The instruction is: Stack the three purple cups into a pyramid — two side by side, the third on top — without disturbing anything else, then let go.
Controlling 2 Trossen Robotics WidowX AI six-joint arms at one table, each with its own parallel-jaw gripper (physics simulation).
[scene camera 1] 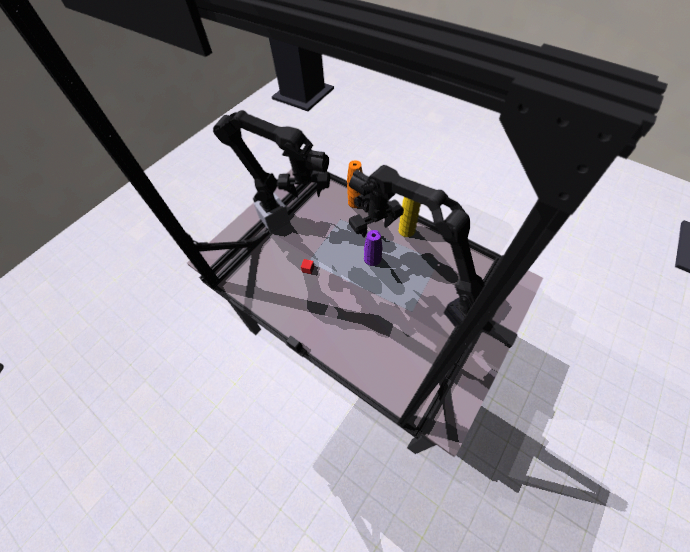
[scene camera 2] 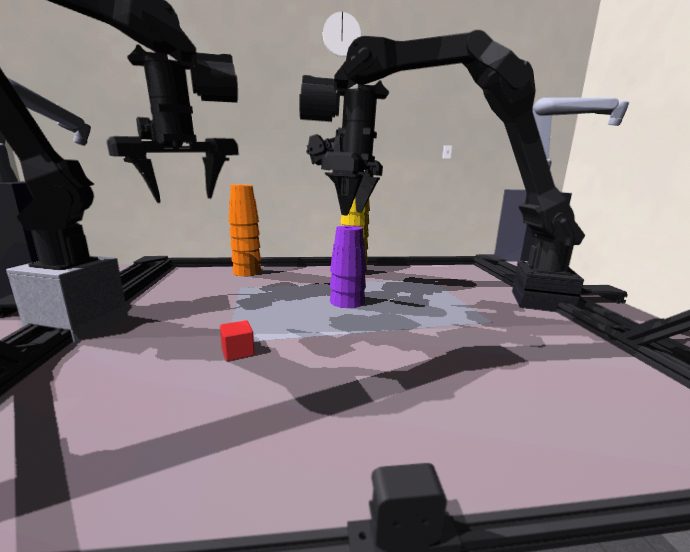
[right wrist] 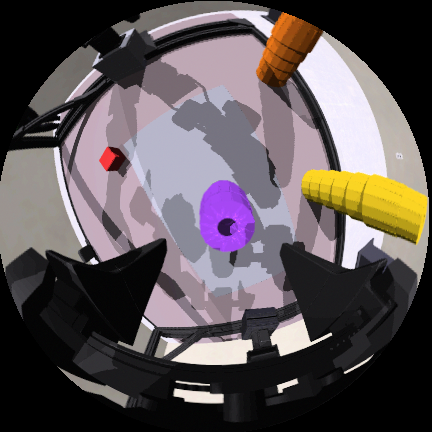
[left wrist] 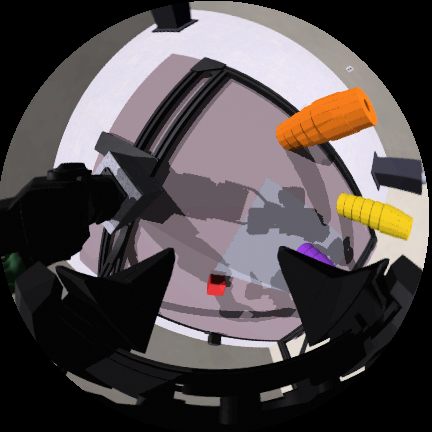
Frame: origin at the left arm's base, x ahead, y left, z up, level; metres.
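Seen in the pictures: left gripper, between the fingertips: [scene camera 1: 308, 196] [scene camera 2: 185, 200] [left wrist: 227, 253]; right gripper, between the fingertips: [scene camera 1: 374, 231] [scene camera 2: 352, 213] [right wrist: 225, 247]; left arm's base, origin of its link: [scene camera 1: 269, 204] [scene camera 2: 65, 263] [left wrist: 106, 193]; right arm's base, origin of its link: [scene camera 1: 468, 308] [scene camera 2: 548, 269] [right wrist: 259, 332].
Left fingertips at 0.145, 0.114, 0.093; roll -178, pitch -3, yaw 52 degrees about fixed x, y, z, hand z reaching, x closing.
Note:
Pixels of each thing's top centre, then the offset from my left fingertips to it, as dx, dy, dz. Level surfaces: height alone.
- grey-blue mat, height of its surface: dz -0.199
- tall orange cup stack, centre of its top: [scene camera 2: 241, 199] -0.021, +0.231, -0.016
- red cube, centre of its top: [scene camera 2: 236, 327] [right wrist: 105, 158] [left wrist: 215, 290] [scene camera 1: 306, 263] +0.156, -0.127, -0.159
The purple cups [scene camera 1: 372, 248] [scene camera 2: 347, 270] [left wrist: 316, 254] [right wrist: 220, 200] stand nested in one upright column on the grey-blue mat [scene camera 1: 333, 250] [scene camera 2: 264, 322] [right wrist: 160, 165]. My right gripper [scene camera 1: 376, 223] [scene camera 2: 352, 212] [right wrist: 225, 247] is open and empty, pointing down close above the top of the purple column. In the right wrist view the column's top shows between and slightly ahead of the fingertips. My left gripper [scene camera 1: 303, 187] [scene camera 2: 184, 199] [left wrist: 227, 253] is open and empty, high to the left of the column. Its right finger hides part of the column in the left wrist view.
A tall orange cup stack [scene camera 1: 352, 198] [scene camera 2: 244, 230] [left wrist: 327, 119] [right wrist: 290, 50] stands at the back left. A yellow cup stack [scene camera 1: 408, 217] [left wrist: 374, 216] [right wrist: 365, 195] stands behind the purple column. A red cube [scene camera 1: 307, 266] [scene camera 2: 237, 340] [left wrist: 216, 286] [right wrist: 111, 159] lies near the mat's front left corner.

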